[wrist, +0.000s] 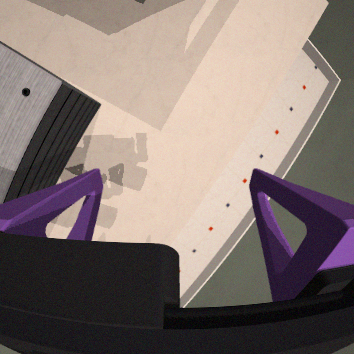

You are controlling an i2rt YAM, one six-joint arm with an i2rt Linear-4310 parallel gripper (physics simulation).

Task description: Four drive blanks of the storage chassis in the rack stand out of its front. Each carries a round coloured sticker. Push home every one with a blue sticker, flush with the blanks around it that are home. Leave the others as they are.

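My gripper (175,176) is open, its two purple fingers wide apart with no object between them. A metal-and-black chassis or rack part (37,120) shows at the left edge, with a brushed grey top, a dark round hole and several dark parallel layers along its side. It lies to the left of and beyond my left finger. I cannot tell single drive blanks apart on it, and no coloured sticker shows on it in this view.
A pale table top (210,115) runs under the gripper, with small red and dark marks along its right border. A raised rim (312,127) edges it, and grey-green floor (320,210) lies beyond. Shadows fall on the table beside the chassis and at the top.
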